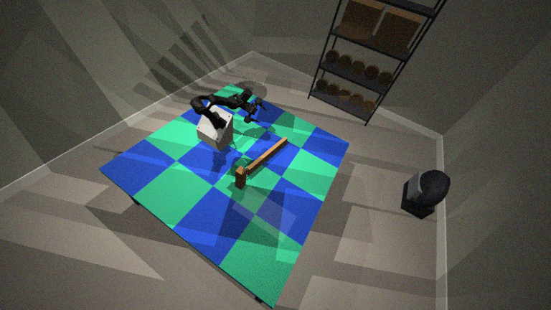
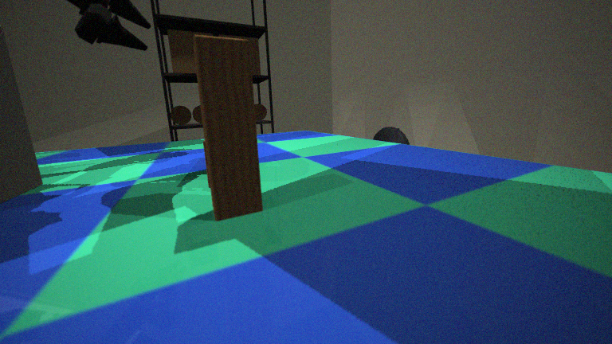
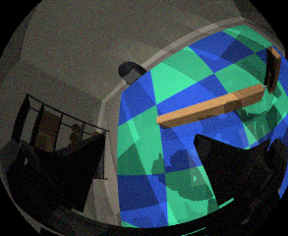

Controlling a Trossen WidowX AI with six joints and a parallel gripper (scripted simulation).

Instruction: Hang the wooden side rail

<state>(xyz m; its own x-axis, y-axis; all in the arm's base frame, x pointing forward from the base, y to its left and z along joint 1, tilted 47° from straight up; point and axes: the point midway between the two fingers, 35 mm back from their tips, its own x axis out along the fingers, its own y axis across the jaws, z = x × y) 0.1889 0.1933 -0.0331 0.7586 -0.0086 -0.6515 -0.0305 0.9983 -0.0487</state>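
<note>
The wooden headboard post lies 37 cm to the right of my gripper tip, 20 cm below it and 13 cm ahead of it.
</note>
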